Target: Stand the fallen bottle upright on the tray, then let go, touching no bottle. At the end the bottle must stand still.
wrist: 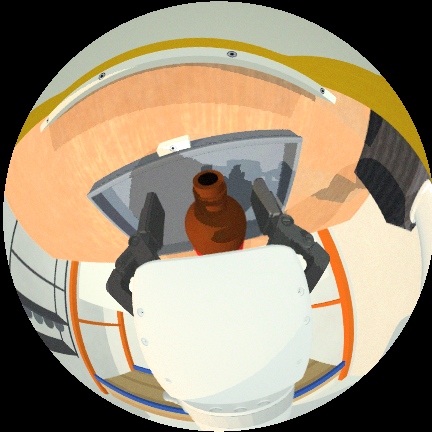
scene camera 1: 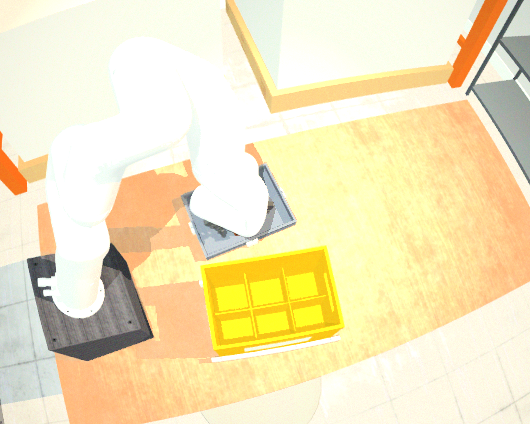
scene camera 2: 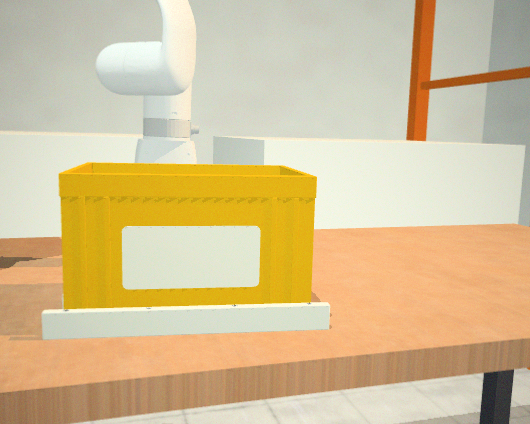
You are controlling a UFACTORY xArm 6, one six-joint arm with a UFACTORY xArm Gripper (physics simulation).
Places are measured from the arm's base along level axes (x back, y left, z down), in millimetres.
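Pixels of known places: gripper, fingertip midpoint: (wrist: 205,194); arm's base, link origin: (scene camera 1: 77,291).
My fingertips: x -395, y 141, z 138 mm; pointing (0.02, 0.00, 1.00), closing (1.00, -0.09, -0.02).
For each thing: its top centre in the pictures, then the offset to it from my fingertips. "pt": a spot on its surface instead.
- brown bottle, top centre: (wrist: 220,254) dy +62, dx +13, dz -33 mm
- grey tray, surface spot: (wrist: 296,165) pt dy -20, dx +103, dz +21 mm
- yellow crate, top centre: (scene camera 2: 190,168) (scene camera 1: 272,297) dy -224, dx -27, dz -129 mm
- white strip, surface spot: (scene camera 2: 185,320) (scene camera 1: 273,353) pt dy -327, dx -15, dz +30 mm
A brown bottle (wrist: 216,220) with a red label lies on its side over the grey tray (scene camera 1: 214,249) (wrist: 296,165). Its open mouth faces the yellow crate's side of the tray. The bottle's lower part is hidden behind the white gripper housing in the wrist view. My gripper (wrist: 205,194) is open, with one dark finger on each side of the bottle's neck and shoulder. Nothing is held. In scene camera 1 the arm covers most of the bottle and fingers. Scene camera 2 does not show the tray or bottle.
The yellow crate (scene camera 1: 272,343) (scene camera 2: 187,212) with several compartments stands in front of the tray, a white strip (scene camera 1: 275,350) (scene camera 2: 185,320) along its front. The dark robot base block (scene camera 1: 100,332) is at the left. White blocks (scene camera 1: 252,242) (wrist: 175,145) sit at the tray's edge.
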